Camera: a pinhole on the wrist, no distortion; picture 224 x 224 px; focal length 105.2 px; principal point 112.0 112.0 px. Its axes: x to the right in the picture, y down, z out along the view. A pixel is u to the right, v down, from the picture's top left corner.
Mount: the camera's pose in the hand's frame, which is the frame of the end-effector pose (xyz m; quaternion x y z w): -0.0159 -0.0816 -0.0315 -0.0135 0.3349 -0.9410 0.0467
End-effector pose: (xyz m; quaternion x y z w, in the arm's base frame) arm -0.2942 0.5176 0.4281 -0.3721 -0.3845 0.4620 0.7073
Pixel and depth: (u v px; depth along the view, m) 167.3 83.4 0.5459
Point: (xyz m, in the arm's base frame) -0.6777 0.2349 0.8767
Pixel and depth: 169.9 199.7 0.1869
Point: -0.2125 0.3329 0.7055
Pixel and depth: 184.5 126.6 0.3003
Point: -0.3858 0.2623 0.7466
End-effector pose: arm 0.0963 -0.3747 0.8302 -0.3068 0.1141 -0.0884 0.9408
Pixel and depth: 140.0 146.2 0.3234
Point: 0.0294 -0.5702 1.1856
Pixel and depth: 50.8 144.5 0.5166
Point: 0.4322 -0.6996 1.2892
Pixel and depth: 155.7 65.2 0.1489
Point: 0.0463 -0.3909 1.0184
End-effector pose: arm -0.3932 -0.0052 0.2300 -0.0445 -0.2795 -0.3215 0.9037
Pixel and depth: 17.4 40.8 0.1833
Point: -0.4406 -0.1058 0.4604
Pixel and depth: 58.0 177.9 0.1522
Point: -0.5037 -0.2337 0.2699
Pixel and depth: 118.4 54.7 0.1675
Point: -0.5539 -0.0442 0.3366
